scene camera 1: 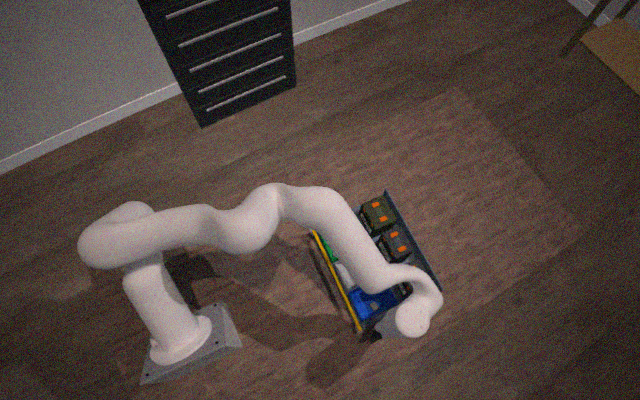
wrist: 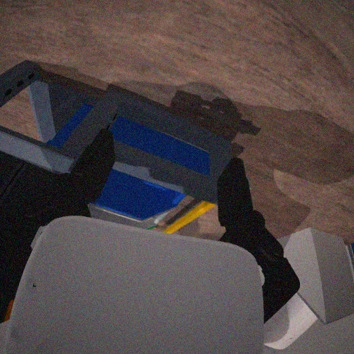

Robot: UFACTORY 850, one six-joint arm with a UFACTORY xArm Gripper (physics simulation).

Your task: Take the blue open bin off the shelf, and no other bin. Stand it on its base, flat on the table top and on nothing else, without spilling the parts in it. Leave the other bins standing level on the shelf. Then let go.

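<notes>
The blue open bin (scene camera 1: 365, 303) (wrist: 142, 194) sits at the near end of the shelf (scene camera 1: 416, 241) (wrist: 94, 125), behind its yellow front rail, with a part visible inside. In the wrist view the shelf's grey side frame covers some of its blue side. My gripper (wrist: 169, 156) is open. Its two black fingers stand wide apart at the shelf's end frame, with nothing between them. In scene camera 1 the arm hides most of the gripper; a dark piece shows beside the shelf's near end. A grey-white bin (scene camera 1: 344, 275) (wrist: 117, 215) and a green bin (scene camera 1: 327, 248) stand farther along the row.
Dark boxes with orange patches (scene camera 1: 378, 215) (scene camera 1: 397, 245) stand on the shelf's back side. The yellow rail (scene camera 1: 336, 281) (wrist: 192, 216) runs along its front. My arm reaches over the shelf. A black drawer cabinet (scene camera 1: 235, 55) stands by the wall.
</notes>
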